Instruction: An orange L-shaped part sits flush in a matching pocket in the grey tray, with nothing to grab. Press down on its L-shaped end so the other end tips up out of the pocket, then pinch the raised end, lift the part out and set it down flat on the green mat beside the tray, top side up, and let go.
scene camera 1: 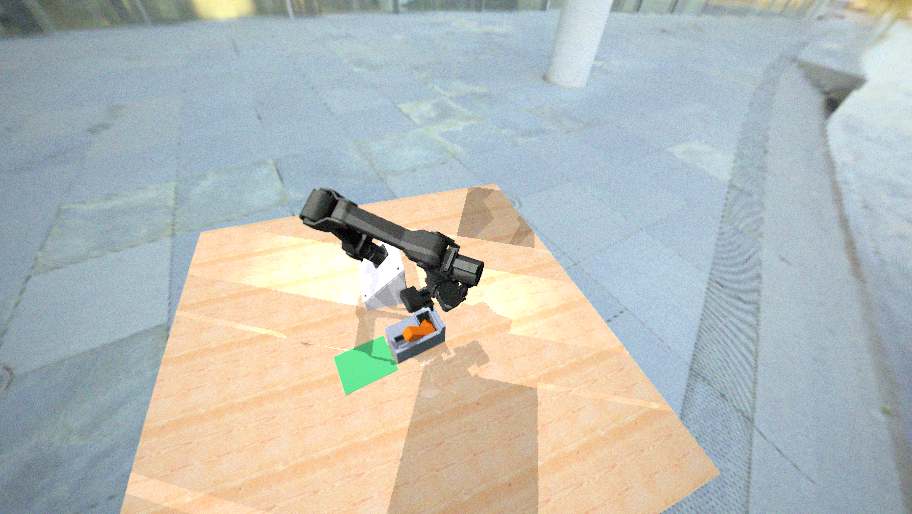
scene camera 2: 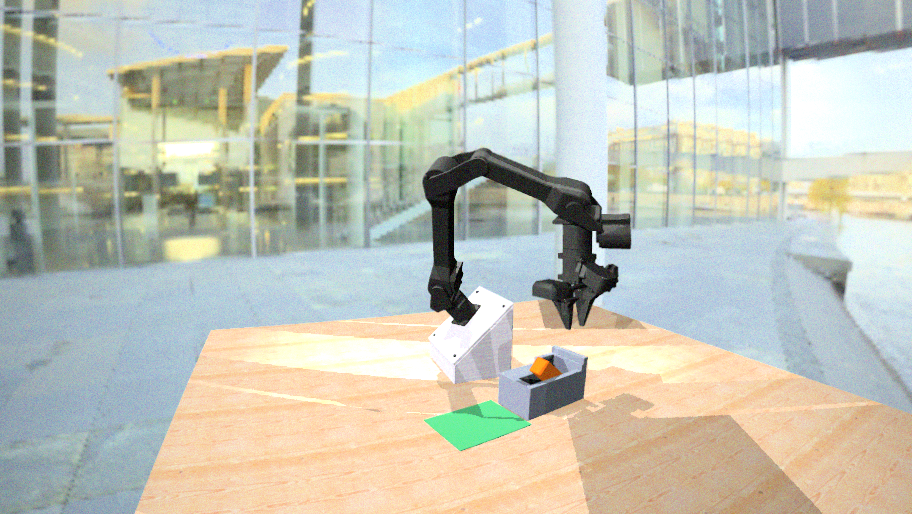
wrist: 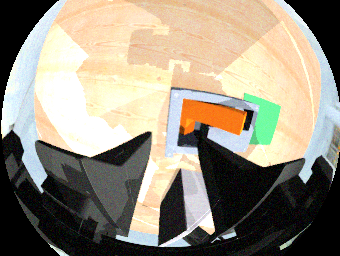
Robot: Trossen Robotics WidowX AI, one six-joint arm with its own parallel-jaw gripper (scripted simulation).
Labels:
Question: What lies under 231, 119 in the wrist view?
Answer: An orange L-shaped part.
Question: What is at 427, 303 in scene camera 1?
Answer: My gripper.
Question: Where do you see a green mat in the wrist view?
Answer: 268, 115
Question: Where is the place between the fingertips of my gripper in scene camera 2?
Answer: At 575, 327

